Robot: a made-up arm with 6 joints.
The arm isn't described. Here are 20 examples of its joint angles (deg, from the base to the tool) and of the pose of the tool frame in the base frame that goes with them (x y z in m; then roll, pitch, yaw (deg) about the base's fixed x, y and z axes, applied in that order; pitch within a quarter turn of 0, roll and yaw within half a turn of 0).
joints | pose
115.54 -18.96 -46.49 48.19 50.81 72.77 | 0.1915 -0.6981 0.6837 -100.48 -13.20 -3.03
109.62 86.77 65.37 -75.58 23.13 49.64 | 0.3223 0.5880 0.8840 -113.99 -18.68 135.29
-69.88 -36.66 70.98 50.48 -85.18 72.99 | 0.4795 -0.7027 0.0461 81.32 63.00 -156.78
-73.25 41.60 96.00 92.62 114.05 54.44 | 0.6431 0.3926 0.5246 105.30 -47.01 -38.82
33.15 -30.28 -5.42 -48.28 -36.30 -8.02 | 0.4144 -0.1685 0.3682 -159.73 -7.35 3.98
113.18 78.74 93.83 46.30 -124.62 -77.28 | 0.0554 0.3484 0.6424 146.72 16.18 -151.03
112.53 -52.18 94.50 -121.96 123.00 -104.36 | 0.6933 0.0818 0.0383 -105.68 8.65 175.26
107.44 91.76 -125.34 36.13 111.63 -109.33 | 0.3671 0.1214 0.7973 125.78 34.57 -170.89
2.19 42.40 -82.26 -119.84 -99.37 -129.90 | -0.3221 0.2416 -0.4079 -26.21 -40.48 -15.95
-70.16 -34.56 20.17 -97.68 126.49 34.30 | -0.7407 0.1220 0.3183 154.90 50.12 152.73
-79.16 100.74 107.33 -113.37 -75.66 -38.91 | 0.3976 0.1690 0.2464 137.59 48.62 72.19
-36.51 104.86 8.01 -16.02 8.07 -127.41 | 0.6146 0.5659 0.0832 84.28 -20.84 -117.84
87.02 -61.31 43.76 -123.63 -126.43 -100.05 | -0.1070 0.1441 -0.3185 -117.38 -44.93 -63.86
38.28 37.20 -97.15 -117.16 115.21 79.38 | -0.6774 0.6709 0.0403 -19.61 -62.34 172.14
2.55 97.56 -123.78 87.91 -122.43 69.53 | -0.3148 0.6438 -0.1786 67.83 3.86 40.13
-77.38 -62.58 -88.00 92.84 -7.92 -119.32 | -0.1586 0.2532 -0.4390 0.59 -64.71 31.24
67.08 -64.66 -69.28 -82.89 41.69 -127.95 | 0.4457 -0.5358 0.5739 56.12 14.88 141.64
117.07 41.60 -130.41 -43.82 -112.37 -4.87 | -0.0750 0.4861 0.2042 -114.32 -8.59 143.55
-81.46 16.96 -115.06 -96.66 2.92 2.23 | 0.5703 0.1597 0.2018 -94.16 -0.95 47.40
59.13 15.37 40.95 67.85 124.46 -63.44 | -0.2192 0.0499 0.3194 43.69 -47.43 22.34
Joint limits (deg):
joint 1: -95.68..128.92
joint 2: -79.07..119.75
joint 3: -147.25..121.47
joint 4: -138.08..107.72
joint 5: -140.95..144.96
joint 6: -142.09..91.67
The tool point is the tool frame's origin. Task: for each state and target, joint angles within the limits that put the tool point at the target. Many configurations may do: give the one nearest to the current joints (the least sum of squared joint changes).
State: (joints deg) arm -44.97 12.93 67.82 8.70 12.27 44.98
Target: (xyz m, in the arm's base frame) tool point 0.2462 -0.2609 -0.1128
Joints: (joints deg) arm -70.30 -45.92 54.63 -6.18 -5.82 19.88
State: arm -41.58 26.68 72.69 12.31 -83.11 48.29
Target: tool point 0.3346 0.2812 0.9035
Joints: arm -2.83 51.65 94.42 30.01 -66.83 41.69
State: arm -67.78 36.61 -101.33 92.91 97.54 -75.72
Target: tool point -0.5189 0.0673 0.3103
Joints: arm -47.26 25.39 -104.08 84.59 82.81 -93.38
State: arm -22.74 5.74 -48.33 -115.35 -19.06 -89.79
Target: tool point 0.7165 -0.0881 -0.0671
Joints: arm 12.70 2.72 -21.22 -111.75 -14.08 -121.29
